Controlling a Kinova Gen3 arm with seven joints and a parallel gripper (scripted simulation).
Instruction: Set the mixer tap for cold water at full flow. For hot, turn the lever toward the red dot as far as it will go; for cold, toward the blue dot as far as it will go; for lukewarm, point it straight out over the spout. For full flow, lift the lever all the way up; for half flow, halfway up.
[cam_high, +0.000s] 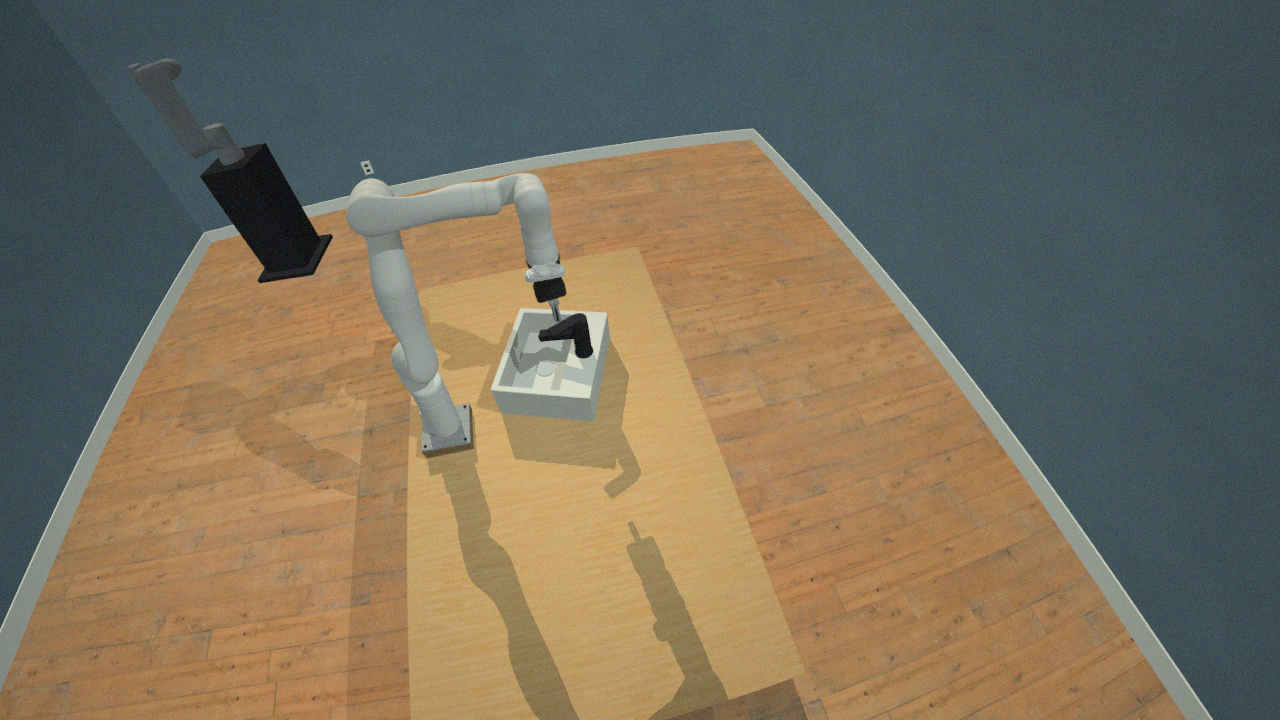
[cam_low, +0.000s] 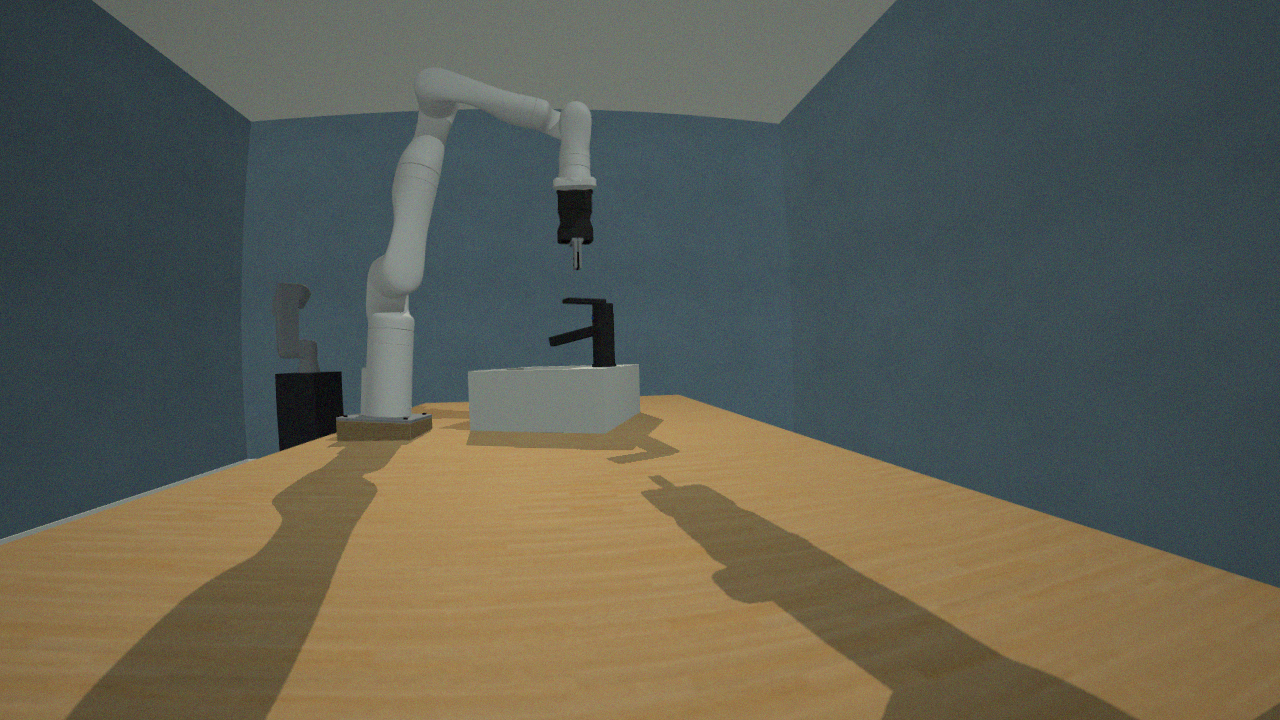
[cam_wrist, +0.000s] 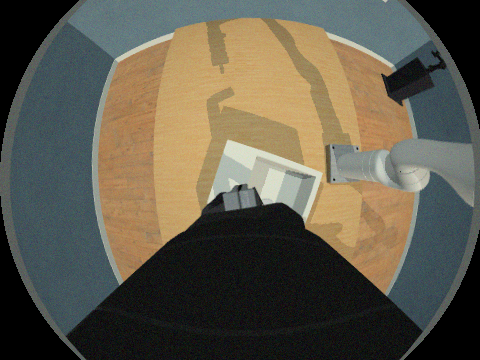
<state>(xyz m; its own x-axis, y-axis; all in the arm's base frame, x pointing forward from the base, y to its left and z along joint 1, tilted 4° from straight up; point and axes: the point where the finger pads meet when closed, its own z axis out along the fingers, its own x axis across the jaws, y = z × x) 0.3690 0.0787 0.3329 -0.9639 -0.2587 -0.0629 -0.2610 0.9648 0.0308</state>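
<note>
Now: the lever 1 cm ahead of my hand, 3 cm to the left of it and 8 cm below it. Also, from my hand: white basin 7 cm behind, 8 cm to the left, 31 cm below.
</note>
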